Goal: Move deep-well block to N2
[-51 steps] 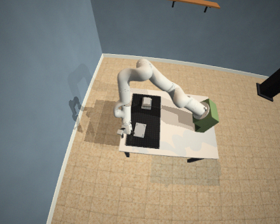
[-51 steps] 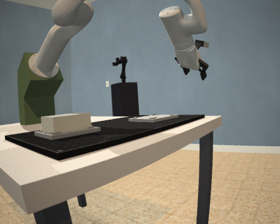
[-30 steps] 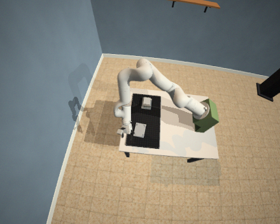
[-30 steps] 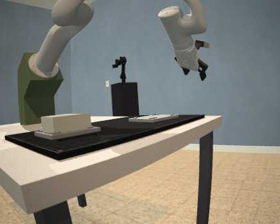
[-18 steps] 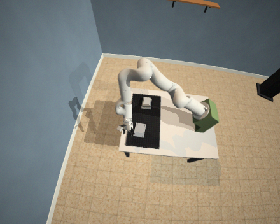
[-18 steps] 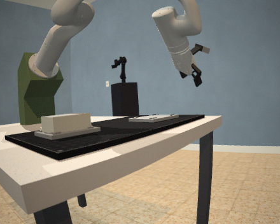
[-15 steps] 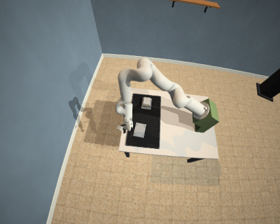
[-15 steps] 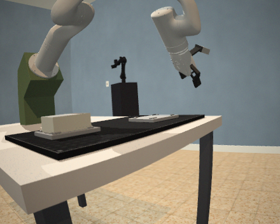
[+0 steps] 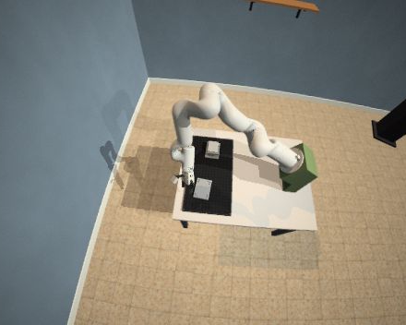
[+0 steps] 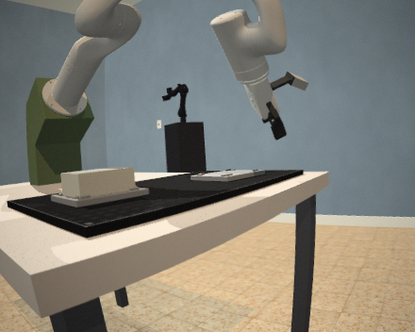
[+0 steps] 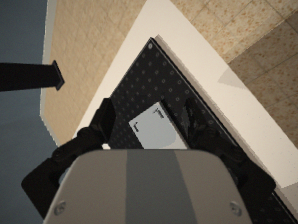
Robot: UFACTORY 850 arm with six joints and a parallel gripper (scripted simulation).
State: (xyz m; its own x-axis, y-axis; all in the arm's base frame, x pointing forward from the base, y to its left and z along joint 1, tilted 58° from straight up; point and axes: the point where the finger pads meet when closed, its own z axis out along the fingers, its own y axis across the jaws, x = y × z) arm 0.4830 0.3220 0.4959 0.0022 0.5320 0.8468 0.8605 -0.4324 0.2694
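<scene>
The cream deep-well block lies 2 cm behind my hand, 45 cm to the right of it and 9 cm below it. The rest, counted from my hand: plate nest N1: 2 cm behind, 45 cm to the right, 12 cm below; then plate nest N2: 9 cm behind, 9 cm to the right, 12 cm below.
</scene>
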